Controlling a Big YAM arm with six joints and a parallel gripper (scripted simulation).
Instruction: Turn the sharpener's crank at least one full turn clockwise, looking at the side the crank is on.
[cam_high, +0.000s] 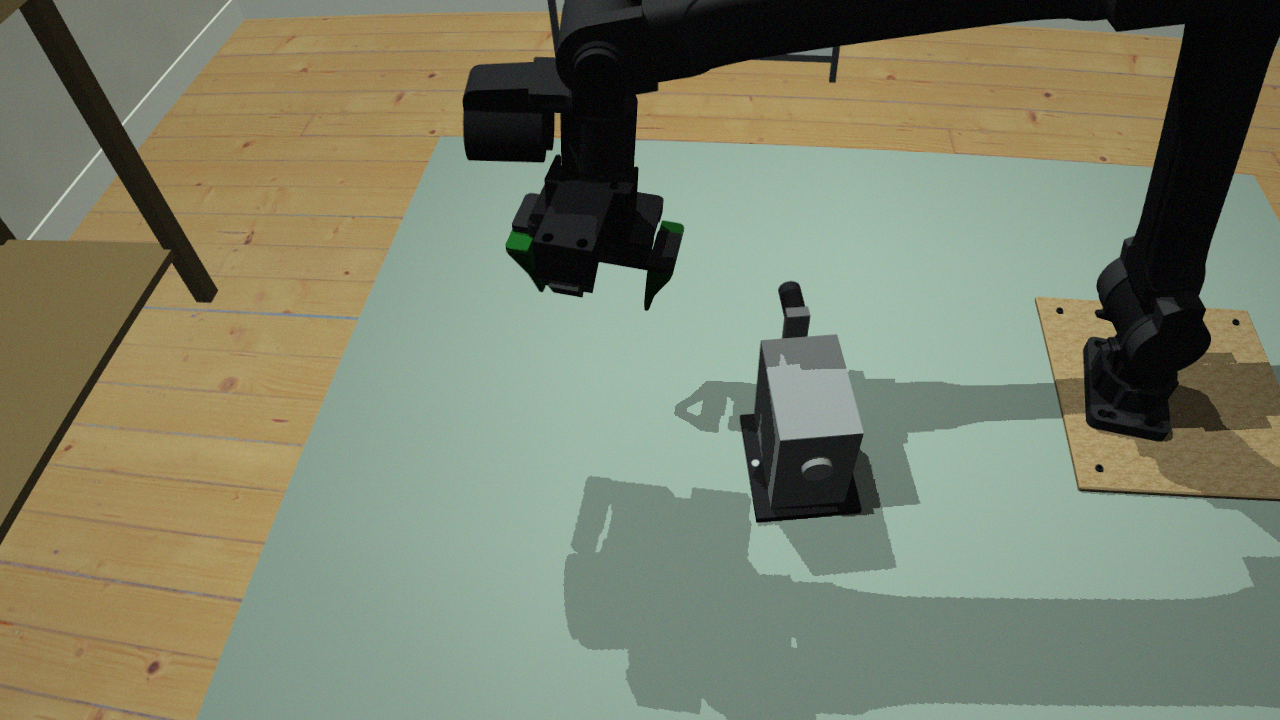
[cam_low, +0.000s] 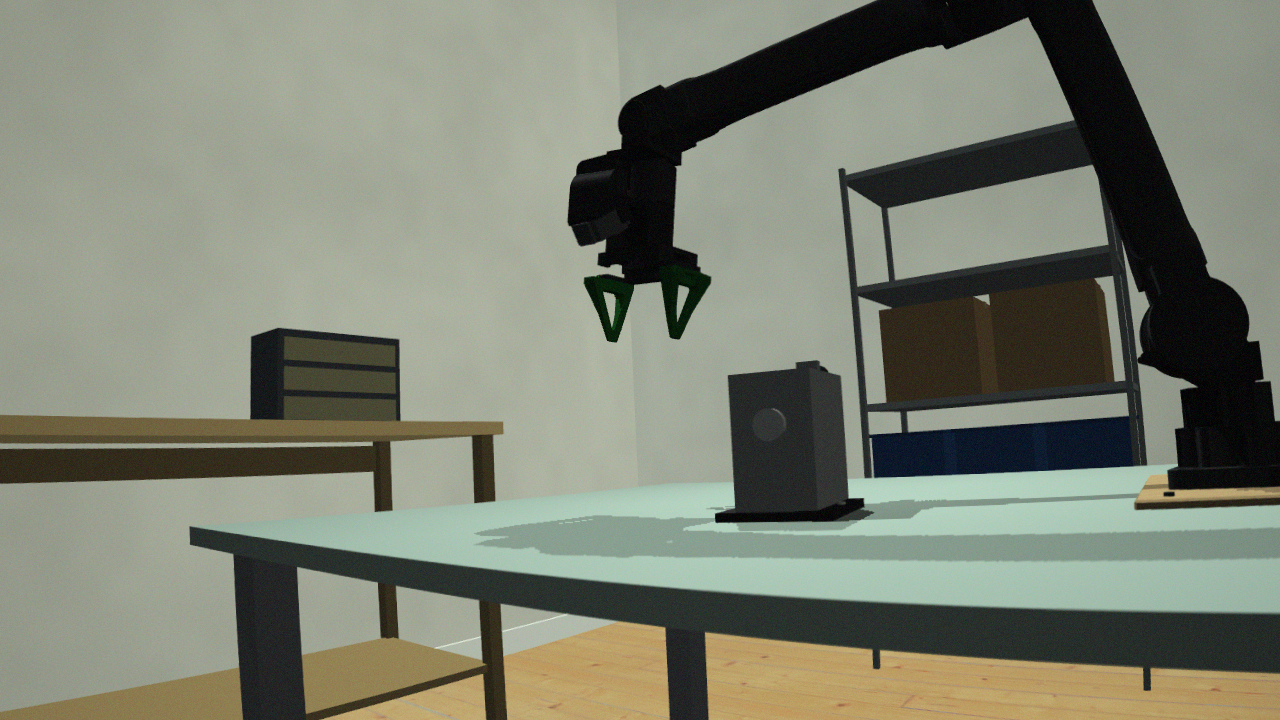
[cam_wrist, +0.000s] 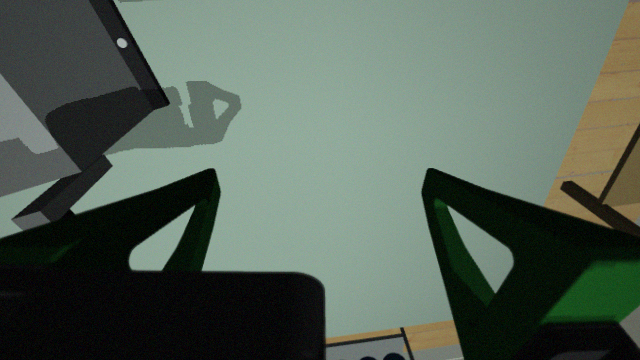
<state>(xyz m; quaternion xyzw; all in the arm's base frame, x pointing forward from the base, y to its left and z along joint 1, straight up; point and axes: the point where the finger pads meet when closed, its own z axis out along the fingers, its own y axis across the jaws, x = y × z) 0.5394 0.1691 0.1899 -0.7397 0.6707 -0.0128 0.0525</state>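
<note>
Now: the crank 170 mm behind my hand, 80 mm to the right of it and 70 mm below it.
</note>
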